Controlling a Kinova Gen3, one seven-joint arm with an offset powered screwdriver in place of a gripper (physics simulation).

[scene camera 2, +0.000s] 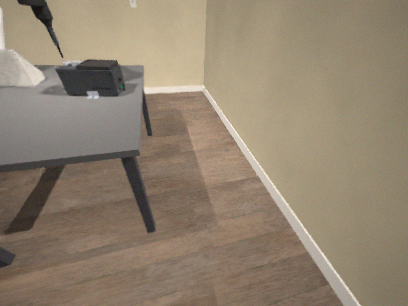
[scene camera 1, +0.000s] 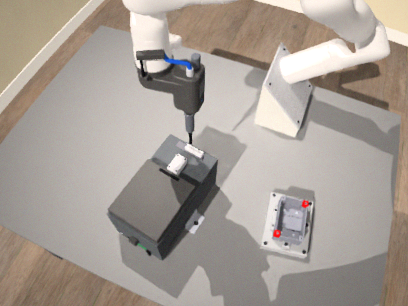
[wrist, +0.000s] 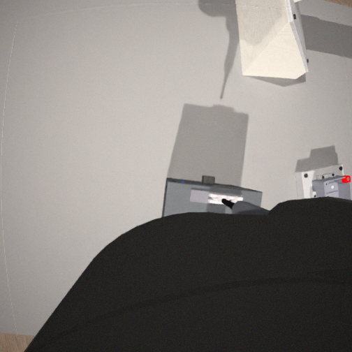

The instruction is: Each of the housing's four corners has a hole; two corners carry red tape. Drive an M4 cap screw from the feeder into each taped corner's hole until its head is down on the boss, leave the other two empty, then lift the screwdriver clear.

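Places are measured from the arm's base along level axes (x up, y back, z right), in metres.
Pixels of known places: hand, tool point: (scene camera 2: 63, 58) (scene camera 1: 190, 143); arm's base, link origin: (scene camera 1: 288, 70).
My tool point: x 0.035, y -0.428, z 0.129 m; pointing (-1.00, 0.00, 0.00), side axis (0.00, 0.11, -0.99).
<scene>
For each thing: its top centre in the pictures, then the offset to it from my tool point. "spot": a spot on its surface instead. Level surfaces: height alone.
- white screw rail, top centre: (scene camera 1: 193, 148) dx -0.015, dy -0.002, dz -0.011 m
- dark feeder, top centre: (scene camera 1: 163, 181) (scene camera 2: 88, 61) dx -0.009, dy -0.126, dz +0.009 m
- grey housing, top centre: (scene camera 1: 292, 217) dx -0.114, dy -0.014, dz -0.324 m
- white plate, surface spot: (scene camera 1: 268, 240) spot: dx -0.154, dy -0.089, dz -0.293 m
- grey table, surface height: dx -0.182 m
- small white box, surface spot: (scene camera 1: 177, 164) spot: dx -0.010, dy -0.066, dz +0.002 m
My screwdriver (scene camera 1: 190, 142) (scene camera 2: 62, 55) (wrist: 225, 201) points down with its bit tip close above the white screw rail (scene camera 1: 194, 151) (wrist: 237, 199) on the feeder. In scene camera 2 a small gap shows under the tip. The tool has no fingers, and whether a screw is on the bit is too small to tell. The dark feeder (scene camera 1: 150, 195) (scene camera 2: 92, 80) (wrist: 175, 200) stands on the table. The grey housing (scene camera 1: 293, 221) (wrist: 331, 188) sits on a white plate. Red tape marks two opposite corners, one at the back right (scene camera 1: 305, 203) (wrist: 346, 179) and one at the front left (scene camera 1: 277, 233). No screw heads can be made out there.
A white plate (scene camera 1: 268, 240) (wrist: 300, 186) with dark bolts lies under the housing. The arm's pale wedge base (scene camera 1: 274, 112) (scene camera 2: 17, 70) (wrist: 265, 45) stands at the back of the grey table (scene camera 1: 75, 135) (scene camera 2: 75, 135) (wrist: 90, 125). A small white box (scene camera 1: 177, 164) sits on the feeder.
</scene>
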